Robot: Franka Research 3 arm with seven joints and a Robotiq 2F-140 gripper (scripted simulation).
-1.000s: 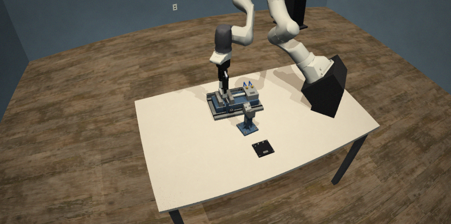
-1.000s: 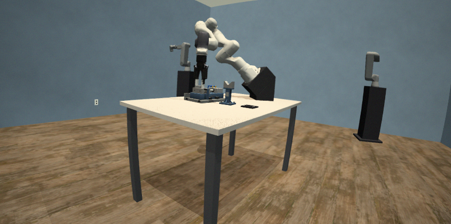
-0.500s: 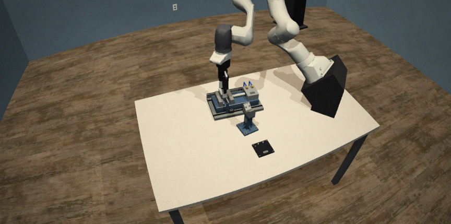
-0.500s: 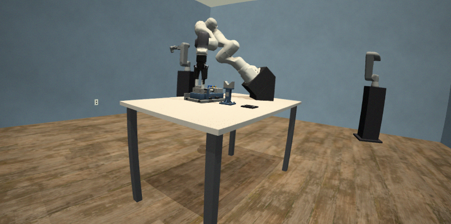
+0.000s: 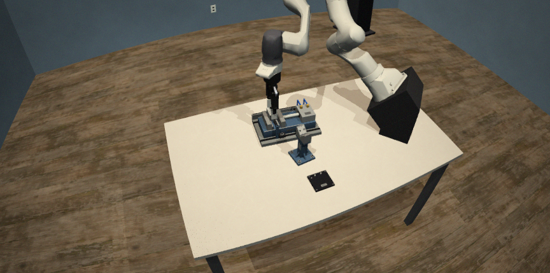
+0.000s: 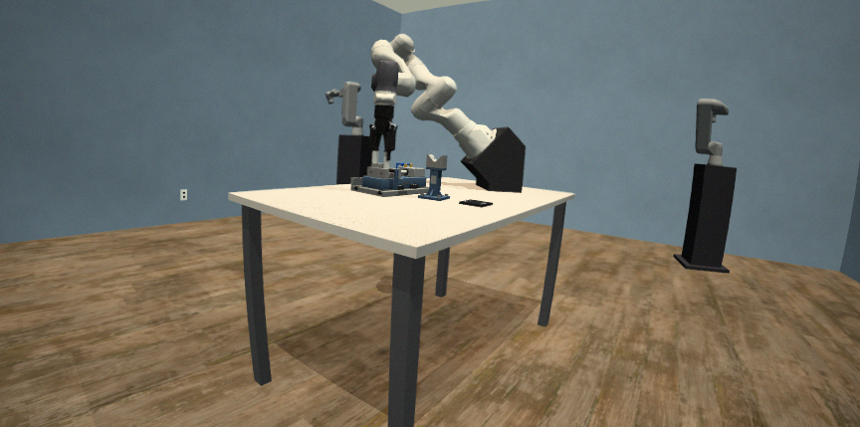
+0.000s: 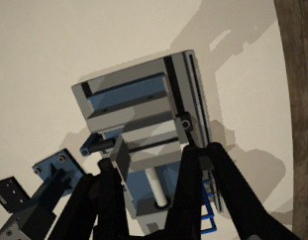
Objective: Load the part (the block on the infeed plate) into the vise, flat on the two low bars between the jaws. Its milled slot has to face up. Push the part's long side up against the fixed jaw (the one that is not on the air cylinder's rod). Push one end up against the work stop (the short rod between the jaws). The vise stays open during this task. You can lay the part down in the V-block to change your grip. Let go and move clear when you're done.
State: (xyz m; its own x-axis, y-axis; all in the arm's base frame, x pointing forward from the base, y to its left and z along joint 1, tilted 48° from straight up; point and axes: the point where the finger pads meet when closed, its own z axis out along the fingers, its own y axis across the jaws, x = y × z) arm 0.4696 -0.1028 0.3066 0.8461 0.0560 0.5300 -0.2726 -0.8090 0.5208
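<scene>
The part lies 2 cm below my hand. From my hand the other things lie so: black infeed plate: 2 cm ahead, 39 cm to the left, 12 cm below; vise: 6 cm behind, 4 cm to the left, 8 cm below; air cylinder: 15 cm behind, 7 cm to the left, 5 cm below.
</scene>
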